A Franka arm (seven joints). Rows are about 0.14 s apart.
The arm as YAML. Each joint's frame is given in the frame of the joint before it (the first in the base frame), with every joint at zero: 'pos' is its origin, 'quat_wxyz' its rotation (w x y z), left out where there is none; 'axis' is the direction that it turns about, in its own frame. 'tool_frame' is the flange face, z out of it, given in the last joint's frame.
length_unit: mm
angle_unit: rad
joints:
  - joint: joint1
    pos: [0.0, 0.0, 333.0]
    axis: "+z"
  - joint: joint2
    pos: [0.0, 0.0, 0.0]
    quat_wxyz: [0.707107, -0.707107, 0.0, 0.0]
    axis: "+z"
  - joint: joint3
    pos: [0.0, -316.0, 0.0]
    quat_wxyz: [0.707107, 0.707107, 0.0, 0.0]
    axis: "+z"
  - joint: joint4
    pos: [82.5, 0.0, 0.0]
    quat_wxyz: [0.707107, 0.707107, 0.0, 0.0]
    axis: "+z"
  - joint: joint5
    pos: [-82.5, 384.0, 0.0]
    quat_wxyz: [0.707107, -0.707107, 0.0, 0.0]
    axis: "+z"
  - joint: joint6
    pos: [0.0, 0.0, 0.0]
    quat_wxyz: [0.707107, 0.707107, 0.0, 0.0]
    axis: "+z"
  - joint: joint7
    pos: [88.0, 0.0, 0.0]
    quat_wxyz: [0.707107, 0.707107, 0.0, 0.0]
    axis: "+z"
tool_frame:
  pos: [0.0, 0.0, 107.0]
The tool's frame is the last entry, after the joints.
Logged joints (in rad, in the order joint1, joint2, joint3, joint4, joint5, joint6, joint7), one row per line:
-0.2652 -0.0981 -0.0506 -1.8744 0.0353 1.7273 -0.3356
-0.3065 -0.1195 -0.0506 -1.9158 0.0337 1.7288 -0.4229
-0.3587 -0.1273 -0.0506 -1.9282 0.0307 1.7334 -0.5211
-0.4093 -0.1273 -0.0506 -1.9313 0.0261 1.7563 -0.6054
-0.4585 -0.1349 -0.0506 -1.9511 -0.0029 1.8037 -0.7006
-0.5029 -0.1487 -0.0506 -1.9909 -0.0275 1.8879 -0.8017
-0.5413 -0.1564 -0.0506 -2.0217 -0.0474 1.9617 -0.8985
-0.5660 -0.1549 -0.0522 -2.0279 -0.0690 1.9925 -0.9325
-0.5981 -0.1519 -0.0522 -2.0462 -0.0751 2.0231 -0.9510
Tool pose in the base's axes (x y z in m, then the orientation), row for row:
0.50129 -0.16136 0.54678 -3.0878 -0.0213 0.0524
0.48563 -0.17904 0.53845 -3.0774 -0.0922 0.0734
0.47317 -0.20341 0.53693 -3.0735 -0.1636 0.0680
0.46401 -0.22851 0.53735 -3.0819 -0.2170 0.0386
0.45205 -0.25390 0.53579 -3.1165 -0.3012 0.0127
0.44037 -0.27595 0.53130 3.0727 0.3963 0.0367
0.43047 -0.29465 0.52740 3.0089 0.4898 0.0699
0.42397 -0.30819 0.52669 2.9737 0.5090 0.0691
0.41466 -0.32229 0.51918 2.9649 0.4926 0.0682
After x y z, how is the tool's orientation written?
As a rotation vector, in radians.
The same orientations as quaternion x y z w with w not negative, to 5 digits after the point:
-0.99948 -0.00689 0.01696 0.02663
-0.99879 -0.02992 0.02382 0.03096
-0.99785 -0.05311 0.02208 0.03149
-0.99712 -0.07021 0.01249 0.02591
-0.99534 -0.09620 0.00406 0.00527
0.99148 0.12788 0.01184 0.02161
0.98570 0.16046 0.02290 0.04613
0.98352 0.16835 0.02285 0.06189
0.98397 0.16348 0.02263 0.06759

